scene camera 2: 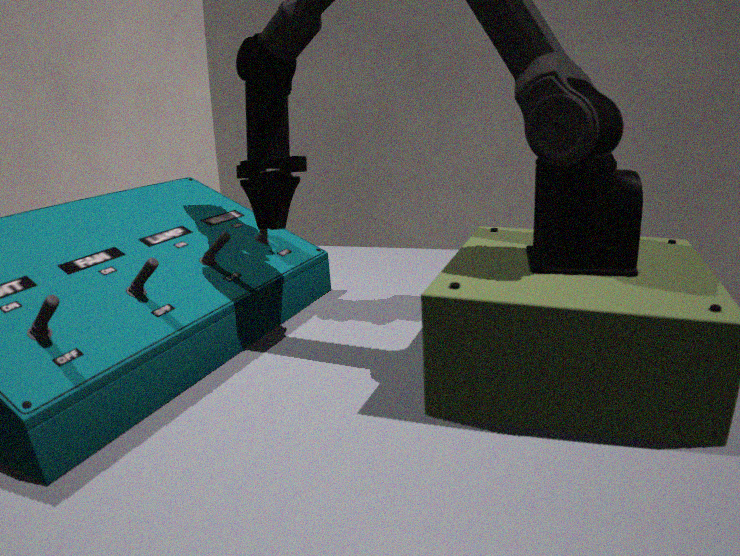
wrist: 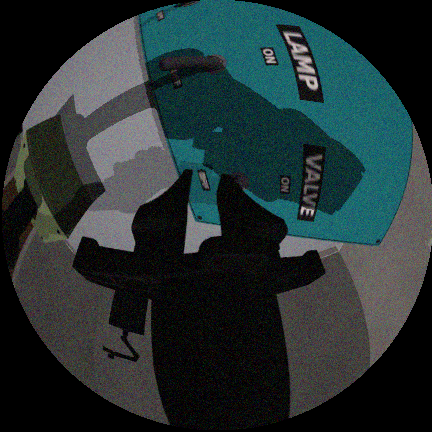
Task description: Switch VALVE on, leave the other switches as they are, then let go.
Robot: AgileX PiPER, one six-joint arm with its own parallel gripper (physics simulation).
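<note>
The VALVE switch (scene camera 2: 263,237) (wrist: 241,181) is at the far right end of the teal panel (scene camera 2: 119,215) (wrist: 350,130). The low part of its lever shows below the fingers in the scene view; the rest is hidden behind a finger in the wrist view, so I cannot tell its tilt. The VALVE label (scene camera 2: 222,217) (wrist: 312,182) lies in the arm's shadow. My gripper (scene camera 2: 270,227) (wrist: 204,180) is open, pointing down right at this lever. Panel surface and the OFF tag (wrist: 203,180) show between the fingertips in the wrist view.
The LAMP lever (scene camera 2: 215,249) (wrist: 192,63) stands beside VALVE and leans toward its OFF tag. The FAN lever (scene camera 2: 142,279) and another lever (scene camera 2: 44,319) stand further along the panel. The arm's green base block (scene camera 2: 574,370) (wrist: 55,175) is across the table (scene camera 2: 358,478).
</note>
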